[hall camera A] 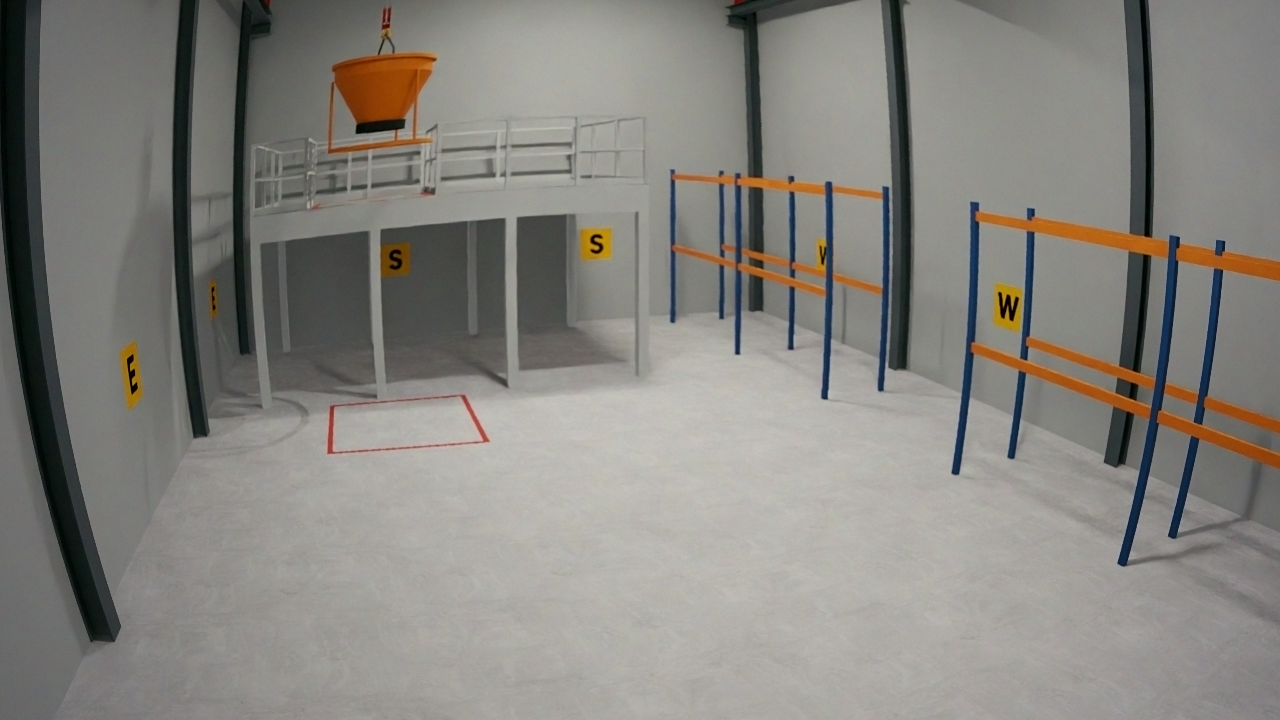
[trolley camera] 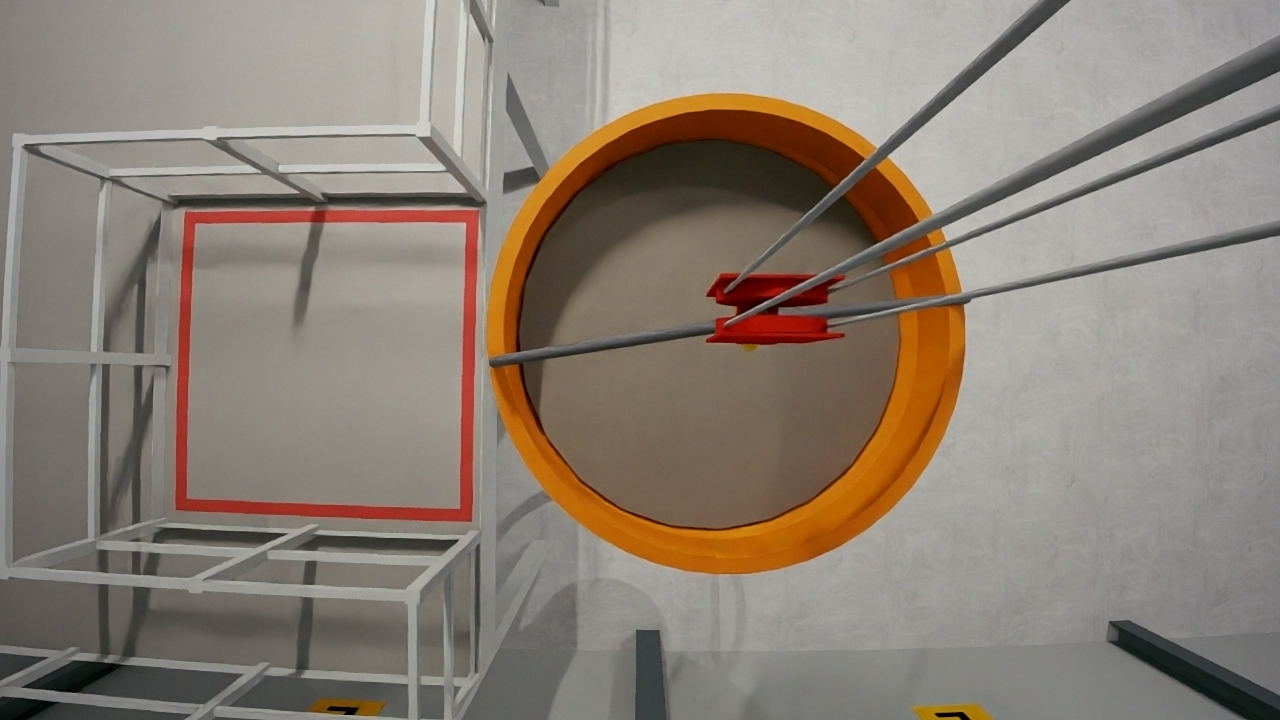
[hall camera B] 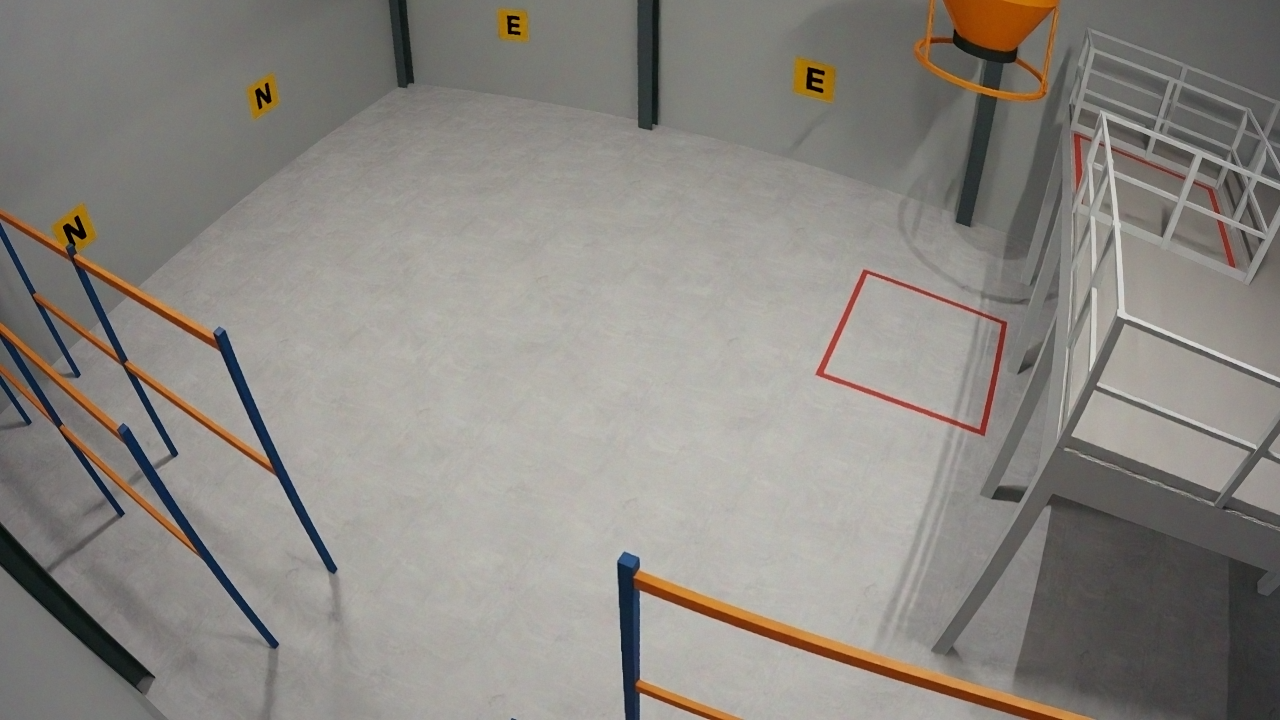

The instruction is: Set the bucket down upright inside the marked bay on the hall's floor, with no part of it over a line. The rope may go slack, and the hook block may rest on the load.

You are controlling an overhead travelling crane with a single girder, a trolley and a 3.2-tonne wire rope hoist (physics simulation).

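Observation:
The orange bucket (hall camera A: pixel 383 89) (hall camera B: pixel 998 25) (trolley camera: pixel 729 550) hangs upright in the air, higher than the platform's deck. Its round base ring touches nothing. My hook (hall camera A: pixel 386 35), under the red hook block (trolley camera: pixel 776 308), is shut on the bucket's bail; it is out of frame in hall camera B. In the trolley camera the bucket is right of the platform edge, beside the red bay on the deck (trolley camera: pixel 469 358) (hall camera B: pixel 1222 228). The red-lined floor bay (hall camera A: pixel 407 446) (hall camera B: pixel 841 322) lies in front of the platform; it does not show in the trolley camera, where the bucket covers much of the middle.
The grey platform (hall camera A: pixel 447 207) (hall camera B: pixel 1163 514) has white railings (trolley camera: pixel 304 591) around the deck bay, with a gap on the side towards the bucket. Blue and orange racks (hall camera A: pixel 778 183) (hall camera B: pixel 251 398) stand further off. A dark wall column (hall camera B: pixel 977 143) stands near the platform.

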